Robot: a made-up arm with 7 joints.
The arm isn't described. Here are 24 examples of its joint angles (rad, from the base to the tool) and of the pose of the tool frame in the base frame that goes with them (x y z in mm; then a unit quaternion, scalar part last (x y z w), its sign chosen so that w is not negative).
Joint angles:
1: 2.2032 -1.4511 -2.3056 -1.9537 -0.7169 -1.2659 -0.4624
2: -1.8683 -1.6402 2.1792 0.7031 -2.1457 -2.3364 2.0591
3: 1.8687 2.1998 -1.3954 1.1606 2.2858 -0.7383 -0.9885
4: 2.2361 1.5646 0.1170 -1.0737 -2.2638 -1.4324 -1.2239
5: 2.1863 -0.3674 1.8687 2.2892 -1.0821 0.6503 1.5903
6: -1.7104 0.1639 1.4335 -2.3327 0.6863 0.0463 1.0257
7: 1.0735 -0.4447 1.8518 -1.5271 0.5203 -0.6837 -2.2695
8: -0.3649 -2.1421 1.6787 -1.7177 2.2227 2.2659 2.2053
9: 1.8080 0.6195 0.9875 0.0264 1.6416 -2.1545 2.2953
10: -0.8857 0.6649 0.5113 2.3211 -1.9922 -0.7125 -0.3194
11: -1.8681 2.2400 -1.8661 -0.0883 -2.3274 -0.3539 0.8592
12: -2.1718 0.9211 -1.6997 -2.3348 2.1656 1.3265 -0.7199
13: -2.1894 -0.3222 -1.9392 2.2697 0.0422 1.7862 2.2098
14: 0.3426 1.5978 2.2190 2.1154 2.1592 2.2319 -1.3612
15: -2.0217 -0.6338 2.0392 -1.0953 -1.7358 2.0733 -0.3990
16: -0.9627 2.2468 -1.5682 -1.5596 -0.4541 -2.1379 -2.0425
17: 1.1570 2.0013 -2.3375 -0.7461 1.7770 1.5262 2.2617
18: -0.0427 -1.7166 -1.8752 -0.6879 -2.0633 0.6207 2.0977
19: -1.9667 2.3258 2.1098 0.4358 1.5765 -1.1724 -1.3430
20: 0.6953 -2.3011 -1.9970 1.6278 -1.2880 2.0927 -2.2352
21: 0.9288 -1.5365 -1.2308 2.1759 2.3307 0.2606 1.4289
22: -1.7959 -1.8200 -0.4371 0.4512 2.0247 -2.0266 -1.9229
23: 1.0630 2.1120 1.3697 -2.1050 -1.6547 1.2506 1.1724
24: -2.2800 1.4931 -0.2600 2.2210 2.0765 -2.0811 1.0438
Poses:
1: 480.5 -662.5 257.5 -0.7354 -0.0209 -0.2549 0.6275
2: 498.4 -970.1 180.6 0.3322 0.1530 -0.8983 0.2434
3: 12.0 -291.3 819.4 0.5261 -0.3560 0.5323 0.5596
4: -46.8 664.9 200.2 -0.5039 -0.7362 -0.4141 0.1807
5: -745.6 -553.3 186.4 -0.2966 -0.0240 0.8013 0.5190
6: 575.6 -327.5 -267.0 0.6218 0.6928 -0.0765 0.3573
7: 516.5 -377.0 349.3 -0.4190 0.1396 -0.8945 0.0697
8: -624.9 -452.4 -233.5 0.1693 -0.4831 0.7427 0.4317
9: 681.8 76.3 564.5 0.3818 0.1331 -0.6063 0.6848
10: -751.3 -235.4 414.7 0.0444 -0.5697 -0.5896 0.5708
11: -682.7 -429.5 -176.3 0.7043 -0.5748 -0.3365 0.2458
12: -675.7 284.3 -198.2 0.9236 0.3662 -0.1069 0.0379
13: -219.7 -1360.3 436.3 0.8665 0.0988 0.4231 0.2459
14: 124.3 -194.2 -328.9 0.4837 -0.0726 0.1968 0.8497
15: -462.8 -207.1 186.6 -0.4115 -0.8492 0.1321 0.3034
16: 302.0 -16.3 -9.4 -0.1372 0.9623 -0.2205 0.0814
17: -424.8 -533.0 829.8 0.5301 -0.1178 0.7087 0.4503
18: 409.2 145.7 -30.9 -0.3523 -0.1770 -0.0612 0.9169
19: 603.8 -50.2 -174.7 -0.9707 0.1174 -0.1685 0.1250
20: -372.6 -563.1 534.4 -0.9373 -0.0396 0.2995 0.1737
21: -478.4 -926.8 1102.2 0.1300 0.1167 0.9057 0.3864
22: -140.6 -595.9 -198.7 -0.0028 -0.5182 -0.8465 0.1218
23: -443.0 -563.5 441.9 0.1274 0.0191 0.9901 0.0553
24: -734.8 60.3 846.5 0.6329 -0.1608 0.3512 0.6710
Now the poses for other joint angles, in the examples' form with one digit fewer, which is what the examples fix.
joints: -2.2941 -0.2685 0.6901 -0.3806 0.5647 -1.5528 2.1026
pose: -885 -440 113 0.744 -0.554 0.190 0.320
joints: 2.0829 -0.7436 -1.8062 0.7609 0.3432 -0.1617 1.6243
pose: -126 -693 -470 -0.697 0.635 -0.239 0.234
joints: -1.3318 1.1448 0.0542 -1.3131 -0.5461 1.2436 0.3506
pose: 367 76 222 0.365 0.169 0.026 0.915
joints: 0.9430 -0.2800 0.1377 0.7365 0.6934 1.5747 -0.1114
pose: 832 -722 172 -0.723 0.227 -0.512 0.403
